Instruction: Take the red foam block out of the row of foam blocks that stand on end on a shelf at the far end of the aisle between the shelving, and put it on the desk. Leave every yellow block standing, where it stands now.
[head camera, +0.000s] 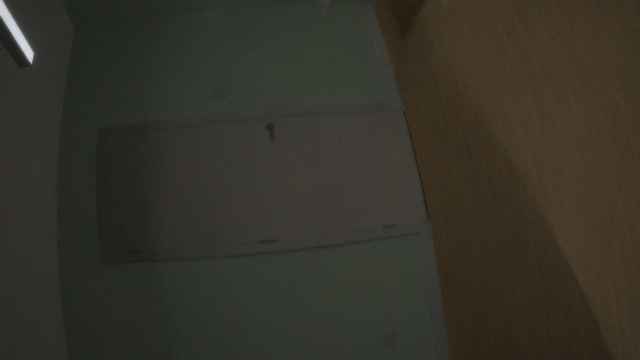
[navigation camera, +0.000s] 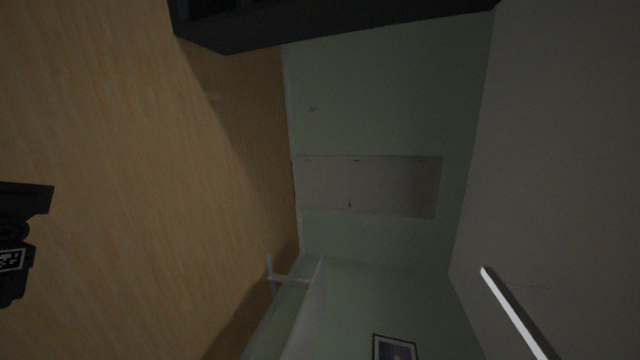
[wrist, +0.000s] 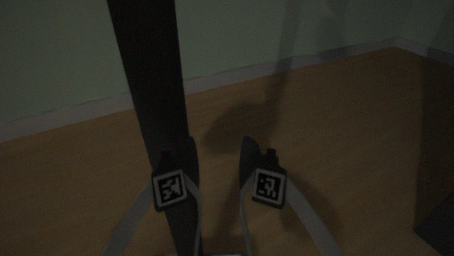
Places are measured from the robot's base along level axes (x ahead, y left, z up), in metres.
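Pixels of known places: gripper, fingertip midpoint: (wrist: 218, 154).
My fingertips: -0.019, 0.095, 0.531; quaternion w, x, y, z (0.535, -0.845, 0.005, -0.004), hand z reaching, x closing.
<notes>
Behind a point stands the place of what it marks, as x, y, z.
My gripper (wrist: 218, 154) {-0.019, 0.095, 0.531} is open in the wrist view, its two dark fingertips apart with floor showing between them. It hangs above the wooden floor, beside a dark upright post. The red foam block and the yellow blocks do not show in these views. A pale table-like top (navigation camera: 309, 312) {-0.995, -1.827, 0.720} on a light leg frame stands near the wall at the bottom of the navigation view; whether it is the desk I cannot tell.
Dark shelving (navigation camera: 340, 22) {1.186, -0.992, 1.030} runs along the top of the navigation view. A closed door (head camera: 260, 185) {0.390, -2.757, 1.025} (navigation camera: 370, 185) {0.363, -2.769, 1.223} is in the green wall. The dark post (wrist: 150, 75) stands left in the wrist view, and a dark object (wrist: 441, 227) {0.618, 0.212, 0.083} is at lower right.
</notes>
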